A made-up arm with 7 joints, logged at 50 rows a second.
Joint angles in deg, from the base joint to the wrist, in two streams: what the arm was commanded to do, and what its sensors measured. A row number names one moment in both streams.
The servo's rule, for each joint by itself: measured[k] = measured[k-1] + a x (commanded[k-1-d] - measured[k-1]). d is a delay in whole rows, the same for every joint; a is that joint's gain. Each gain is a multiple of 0.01, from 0.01 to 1. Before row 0 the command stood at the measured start. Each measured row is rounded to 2 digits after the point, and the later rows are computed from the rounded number. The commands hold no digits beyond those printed.
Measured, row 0: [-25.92 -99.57 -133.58 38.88 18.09 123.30 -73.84]
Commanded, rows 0 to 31: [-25.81 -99.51 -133.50 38.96 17.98 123.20 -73.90]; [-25.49 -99.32 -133.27 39.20 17.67 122.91 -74.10]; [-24.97 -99.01 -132.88 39.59 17.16 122.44 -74.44]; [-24.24 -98.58 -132.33 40.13 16.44 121.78 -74.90]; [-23.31 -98.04 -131.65 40.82 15.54 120.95 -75.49]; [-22.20 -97.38 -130.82 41.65 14.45 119.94 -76.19]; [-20.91 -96.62 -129.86 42.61 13.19 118.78 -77.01]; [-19.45 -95.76 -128.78 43.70 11.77 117.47 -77.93]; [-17.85 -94.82 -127.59 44.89 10.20 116.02 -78.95]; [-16.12 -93.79 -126.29 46.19 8.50 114.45 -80.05]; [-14.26 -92.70 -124.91 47.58 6.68 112.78 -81.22]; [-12.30 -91.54 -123.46 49.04 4.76 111.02 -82.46]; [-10.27 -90.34 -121.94 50.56 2.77 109.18 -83.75]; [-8.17 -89.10 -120.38 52.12 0.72 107.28 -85.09]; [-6.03 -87.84 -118.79 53.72 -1.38 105.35 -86.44]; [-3.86 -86.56 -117.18 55.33 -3.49 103.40 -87.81]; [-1.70 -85.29 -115.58 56.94 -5.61 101.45 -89.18]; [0.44 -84.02 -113.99 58.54 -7.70 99.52 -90.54]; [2.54 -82.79 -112.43 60.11 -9.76 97.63 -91.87]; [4.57 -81.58 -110.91 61.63 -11.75 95.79 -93.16]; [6.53 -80.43 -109.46 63.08 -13.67 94.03 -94.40]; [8.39 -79.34 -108.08 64.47 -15.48 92.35 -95.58]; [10.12 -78.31 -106.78 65.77 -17.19 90.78 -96.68]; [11.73 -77.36 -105.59 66.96 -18.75 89.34 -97.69]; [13.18 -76.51 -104.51 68.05 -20.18 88.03 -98.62]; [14.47 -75.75 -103.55 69.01 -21.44 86.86 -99.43]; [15.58 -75.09 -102.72 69.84 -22.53 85.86 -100.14]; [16.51 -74.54 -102.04 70.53 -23.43 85.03 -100.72]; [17.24 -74.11 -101.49 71.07 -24.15 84.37 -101.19]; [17.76 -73.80 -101.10 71.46 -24.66 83.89 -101.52]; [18.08 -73.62 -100.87 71.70 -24.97 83.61 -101.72]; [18.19 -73.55 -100.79 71.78 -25.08 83.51 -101.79]
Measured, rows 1 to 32: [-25.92 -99.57 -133.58 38.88 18.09 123.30 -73.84]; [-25.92 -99.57 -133.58 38.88 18.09 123.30 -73.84]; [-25.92 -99.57 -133.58 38.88 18.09 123.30 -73.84]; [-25.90 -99.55 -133.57 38.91 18.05 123.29 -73.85]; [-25.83 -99.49 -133.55 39.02 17.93 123.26 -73.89]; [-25.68 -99.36 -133.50 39.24 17.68 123.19 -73.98]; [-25.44 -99.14 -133.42 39.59 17.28 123.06 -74.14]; [-25.08 -98.83 -133.30 40.07 16.72 122.87 -74.37]; [-24.59 -98.42 -133.13 40.69 15.99 122.61 -74.68]; [-23.96 -97.92 -132.90 41.44 15.09 122.27 -75.08]; [-23.19 -97.32 -132.61 42.32 14.03 121.84 -75.56]; [-22.28 -96.62 -132.26 43.32 12.80 121.32 -76.14]; [-21.23 -95.83 -131.84 44.44 11.42 120.70 -76.80]; [-20.05 -94.95 -131.35 45.66 9.90 119.99 -77.55]; [-18.73 -94.00 -130.80 46.98 8.26 119.18 -78.38]; [-17.29 -92.98 -130.18 48.38 6.50 118.28 -79.29]; [-15.74 -91.89 -129.49 49.84 4.65 117.29 -80.28]; [-14.09 -90.76 -128.74 51.35 2.72 116.22 -81.33]; [-12.35 -89.58 -127.93 52.90 0.73 115.07 -82.43]; [-10.54 -88.38 -127.07 54.48 -1.30 113.84 -83.58]; [-8.67 -87.16 -126.15 56.06 -3.35 112.55 -84.76]; [-6.76 -85.94 -125.19 57.64 -5.40 111.21 -85.97]; [-4.83 -84.72 -124.19 59.20 -7.43 109.82 -87.19]; [-2.90 -83.52 -123.16 60.71 -9.43 108.40 -88.42]; [-0.98 -82.35 -122.10 62.18 -11.37 106.96 -89.64]; [0.91 -81.22 -121.03 63.58 -13.23 105.50 -90.84]; [2.75 -80.14 -119.95 64.90 -15.00 104.05 -92.00]; [4.52 -79.12 -118.87 66.13 -16.66 102.61 -93.13]; [6.21 -78.18 -117.80 67.25 -18.19 101.19 -94.20]; [7.80 -77.31 -116.74 68.26 -19.58 99.81 -95.21]; [9.28 -76.53 -115.71 69.15 -20.81 98.48 -96.15]; [10.63 -75.85 -114.71 69.90 -21.88 97.21 -97.01]
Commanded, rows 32 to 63: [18.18 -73.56 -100.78 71.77 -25.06 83.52 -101.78]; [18.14 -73.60 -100.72 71.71 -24.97 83.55 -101.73]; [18.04 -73.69 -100.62 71.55 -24.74 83.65 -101.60]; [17.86 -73.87 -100.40 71.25 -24.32 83.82 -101.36]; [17.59 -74.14 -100.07 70.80 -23.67 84.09 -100.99]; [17.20 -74.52 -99.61 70.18 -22.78 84.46 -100.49]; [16.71 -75.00 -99.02 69.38 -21.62 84.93 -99.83]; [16.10 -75.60 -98.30 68.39 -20.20 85.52 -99.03]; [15.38 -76.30 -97.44 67.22 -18.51 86.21 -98.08]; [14.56 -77.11 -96.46 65.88 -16.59 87.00 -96.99]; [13.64 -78.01 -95.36 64.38 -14.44 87.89 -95.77]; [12.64 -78.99 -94.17 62.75 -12.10 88.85 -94.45]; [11.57 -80.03 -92.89 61.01 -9.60 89.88 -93.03]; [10.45 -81.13 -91.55 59.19 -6.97 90.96 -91.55]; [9.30 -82.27 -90.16 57.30 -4.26 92.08 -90.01]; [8.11 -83.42 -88.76 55.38 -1.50 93.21 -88.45]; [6.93 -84.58 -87.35 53.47 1.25 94.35 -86.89]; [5.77 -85.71 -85.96 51.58 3.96 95.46 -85.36]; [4.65 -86.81 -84.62 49.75 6.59 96.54 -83.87]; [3.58 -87.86 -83.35 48.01 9.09 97.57 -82.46]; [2.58 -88.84 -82.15 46.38 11.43 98.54 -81.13]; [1.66 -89.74 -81.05 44.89 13.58 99.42 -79.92]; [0.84 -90.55 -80.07 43.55 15.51 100.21 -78.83]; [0.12 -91.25 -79.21 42.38 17.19 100.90 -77.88]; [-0.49 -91.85 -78.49 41.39 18.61 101.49 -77.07]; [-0.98 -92.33 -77.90 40.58 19.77 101.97 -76.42]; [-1.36 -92.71 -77.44 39.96 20.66 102.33 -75.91]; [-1.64 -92.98 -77.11 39.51 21.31 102.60 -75.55]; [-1.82 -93.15 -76.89 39.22 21.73 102.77 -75.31]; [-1.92 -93.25 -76.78 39.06 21.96 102.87 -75.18]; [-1.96 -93.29 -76.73 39.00 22.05 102.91 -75.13]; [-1.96 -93.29 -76.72 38.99 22.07 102.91 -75.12]
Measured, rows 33 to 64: [11.84 -75.28 -113.76 70.51 -22.77 96.01 -97.78]; [12.90 -74.82 -112.86 70.97 -23.47 94.89 -98.45]; [13.80 -74.46 -112.02 71.29 -23.99 93.87 -99.02]; [14.54 -74.21 -111.23 71.48 -24.33 92.94 -99.49]; [15.15 -74.04 -110.49 71.57 -24.53 92.09 -99.87]; [15.64 -73.94 -109.80 71.56 -24.60 91.33 -100.16]; [16.02 -73.92 -109.14 71.44 -24.51 90.65 -100.36]; [16.29 -73.98 -108.51 71.19 -24.24 90.06 -100.47]; [16.44 -74.13 -107.89 70.80 -23.77 89.56 -100.47]; [16.49 -74.37 -107.27 70.25 -23.08 89.14 -100.36]; [16.42 -74.71 -106.64 69.52 -22.16 88.81 -100.13]; [16.24 -75.16 -106.00 68.62 -20.99 88.58 -99.78]; [15.95 -75.71 -105.33 67.55 -19.58 88.44 -99.31]; [15.56 -76.35 -104.63 66.31 -17.94 88.39 -98.71]; [15.06 -77.09 -103.90 64.92 -16.07 88.43 -97.99]; [14.47 -77.91 -103.13 63.40 -14.00 88.56 -97.15]; [13.79 -78.81 -102.32 61.76 -11.75 88.78 -96.20]; [13.03 -79.78 -101.47 60.02 -9.35 89.08 -95.15]; [12.19 -80.80 -100.58 58.21 -6.84 89.45 -94.01]; [11.30 -81.86 -99.65 56.36 -4.25 89.89 -92.80]; [10.36 -82.94 -98.69 54.50 -1.62 90.39 -91.54]; [9.39 -84.02 -97.71 52.65 1.01 90.94 -90.24]; [8.40 -85.10 -96.70 50.84 3.60 91.54 -88.92]; [7.41 -86.15 -95.68 49.10 6.11 92.17 -87.60]; [6.43 -87.16 -94.66 47.46 8.50 92.82 -86.29]; [5.48 -88.11 -93.64 45.94 10.74 93.49 -85.02]; [4.57 -88.99 -92.63 44.55 12.80 94.16 -83.81]; [3.71 -89.79 -91.64 43.32 14.66 94.82 -82.66]; [2.91 -90.50 -90.68 42.25 16.30 95.46 -81.60]; [2.18 -91.12 -89.75 41.36 17.70 96.08 -80.63]; [1.53 -91.64 -88.87 40.64 18.86 96.67 -79.77]; [0.96 -92.06 -88.03 40.09 19.78 97.22 -79.01]
